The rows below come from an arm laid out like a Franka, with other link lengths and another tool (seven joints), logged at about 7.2 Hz.
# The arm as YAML. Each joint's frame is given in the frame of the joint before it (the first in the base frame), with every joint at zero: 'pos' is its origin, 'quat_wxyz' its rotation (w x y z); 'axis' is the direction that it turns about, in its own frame. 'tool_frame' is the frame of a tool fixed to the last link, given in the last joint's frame.
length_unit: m
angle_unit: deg
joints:
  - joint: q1
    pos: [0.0, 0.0, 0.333]
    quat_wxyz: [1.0, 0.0, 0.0, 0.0]
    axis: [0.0, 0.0, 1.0]
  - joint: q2
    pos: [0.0, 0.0, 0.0]
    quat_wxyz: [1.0, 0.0, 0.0, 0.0]
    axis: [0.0, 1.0, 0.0]
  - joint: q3
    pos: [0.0, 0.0, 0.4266]
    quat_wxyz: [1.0, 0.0, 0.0, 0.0]
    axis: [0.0, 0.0, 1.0]
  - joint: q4
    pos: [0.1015, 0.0, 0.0]
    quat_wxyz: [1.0, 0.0, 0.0, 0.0]
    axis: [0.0, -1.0, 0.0]
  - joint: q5
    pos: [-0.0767, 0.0, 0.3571]
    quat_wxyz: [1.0, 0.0, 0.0, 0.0]
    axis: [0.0, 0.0, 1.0]
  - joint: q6
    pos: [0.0, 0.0, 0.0]
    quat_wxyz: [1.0, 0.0, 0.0, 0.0]
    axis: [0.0, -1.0, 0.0]
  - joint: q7
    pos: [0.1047, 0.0, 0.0]
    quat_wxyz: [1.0, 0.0, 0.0, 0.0]
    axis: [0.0, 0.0, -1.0]
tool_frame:
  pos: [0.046, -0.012, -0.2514]
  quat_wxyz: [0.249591, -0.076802, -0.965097, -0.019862]
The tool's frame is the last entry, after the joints.
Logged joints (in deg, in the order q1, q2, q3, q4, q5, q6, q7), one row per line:
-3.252, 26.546, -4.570, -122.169, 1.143, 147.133, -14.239
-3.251, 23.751, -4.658, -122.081, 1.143, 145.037, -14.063
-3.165, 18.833, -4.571, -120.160, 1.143, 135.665, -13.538
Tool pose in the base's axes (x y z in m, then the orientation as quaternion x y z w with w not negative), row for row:
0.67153, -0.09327, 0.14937, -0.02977, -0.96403, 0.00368, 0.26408
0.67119, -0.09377, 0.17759, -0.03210, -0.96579, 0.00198, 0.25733
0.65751, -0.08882, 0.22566, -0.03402, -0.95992, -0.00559, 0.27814
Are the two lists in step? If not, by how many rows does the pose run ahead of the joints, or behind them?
They are in step.
